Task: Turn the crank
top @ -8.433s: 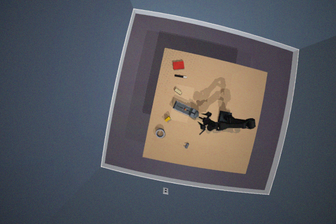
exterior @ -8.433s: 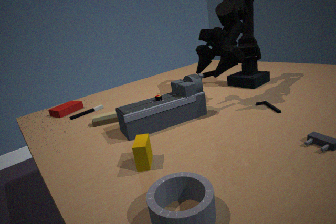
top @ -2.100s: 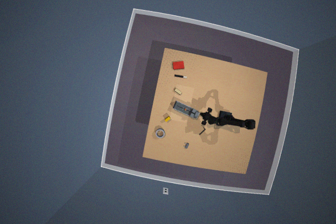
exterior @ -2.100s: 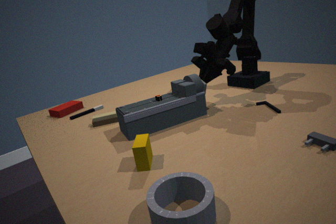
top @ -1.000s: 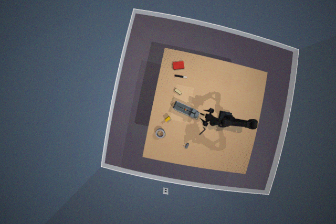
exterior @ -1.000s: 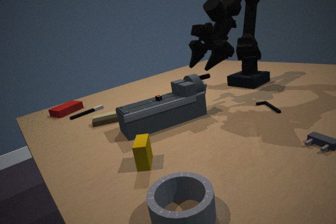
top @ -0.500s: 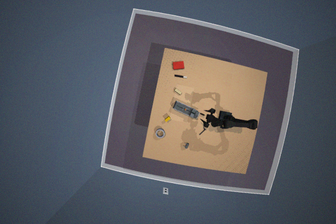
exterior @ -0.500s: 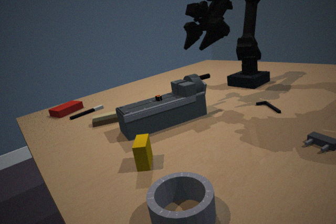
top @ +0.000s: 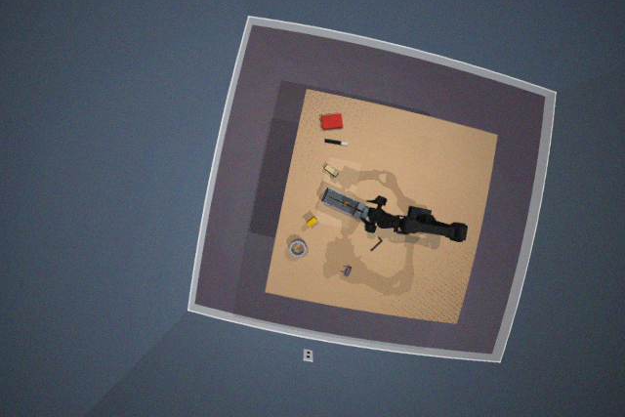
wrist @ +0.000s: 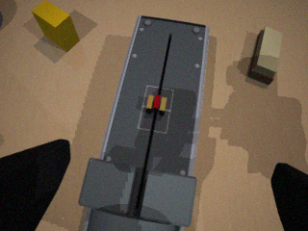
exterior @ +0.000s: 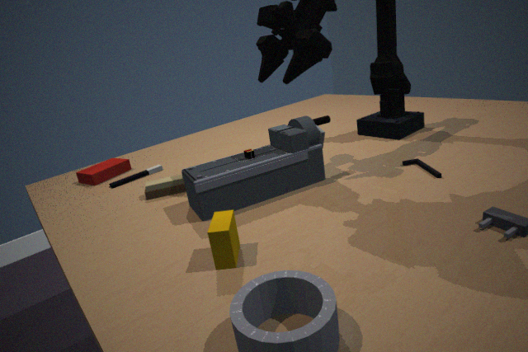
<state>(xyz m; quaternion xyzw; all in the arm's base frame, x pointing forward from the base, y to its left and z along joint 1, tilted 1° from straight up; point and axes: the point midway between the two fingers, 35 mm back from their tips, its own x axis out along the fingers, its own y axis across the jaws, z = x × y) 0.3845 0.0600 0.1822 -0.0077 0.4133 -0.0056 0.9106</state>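
Now: the black crank handle 11 cm behind my gripper tip and 10 cm below it. From my gripper tip the other things lie so: red pointer (12 cm below, 8 cm ahead, 1 cm to the left); yellow block (22 cm ahead, 18 cm to the left, 18 cm below); tan block (22 cm ahead, 19 cm below, 14 cm to the right).
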